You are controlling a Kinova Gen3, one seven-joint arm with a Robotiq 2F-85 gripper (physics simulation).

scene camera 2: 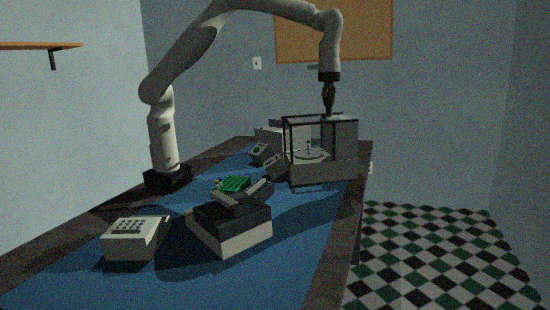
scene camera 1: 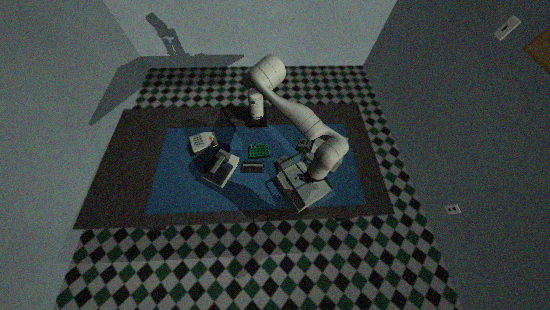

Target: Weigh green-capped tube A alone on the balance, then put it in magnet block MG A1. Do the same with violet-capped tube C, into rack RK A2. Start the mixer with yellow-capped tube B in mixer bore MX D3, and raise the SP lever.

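Seen in the pictures: gripper, fingertip midpoint: (scene camera 2: 328, 117) (scene camera 1: 308, 182); arm's base, link origin: (scene camera 2: 167, 168) (scene camera 1: 256, 114).
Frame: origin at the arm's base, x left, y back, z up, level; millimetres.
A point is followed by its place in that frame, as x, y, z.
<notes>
The balance (scene camera 1: 290, 186) @[228, -526, 101] (scene camera 2: 322, 172) @[210, -522, -27] has a clear, dark-edged shield. A small tube with a greenish cap (scene camera 2: 308, 145), looking like tube A, stands upright on its round pan. My gripper (scene camera 2: 328, 114) @[309, -516, 149] is shut and empty, pointing down, its tips at the level of the shield's top panel; whether they touch it I cannot tell. In scene camera 1 the wrist hides it. The green rack (scene camera 1: 259, 151) @[41, -270, -33] (scene camera 2: 235, 183) @[36, -278, -33] is mid-mat, with small yellow and bluish caps (scene camera 2: 218, 181) @[-11, -246, -11] at its left edge. A dark block with a pale strip (scene camera 1: 252, 167) @[10, -384, -27] lies beside the rack. The labels are unreadable.
A white box with a grid of dark holes (scene camera 1: 202, 142) @[-314, -250, 4] (scene camera 2: 132, 226) @[-345, -252, 5] and a dark-topped, pale-based device (scene camera 1: 220, 169) @[-163, -426, 17] (scene camera 2: 245, 240) @[-226, -483, -40] stand at the left in scene camera 1. A small block with a green spot (scene camera 2: 259, 151) @[301, -221, -2] and a pale box (scene camera 2: 270, 135) @[367, -241, 52] stand beyond the balance's near side.
</notes>
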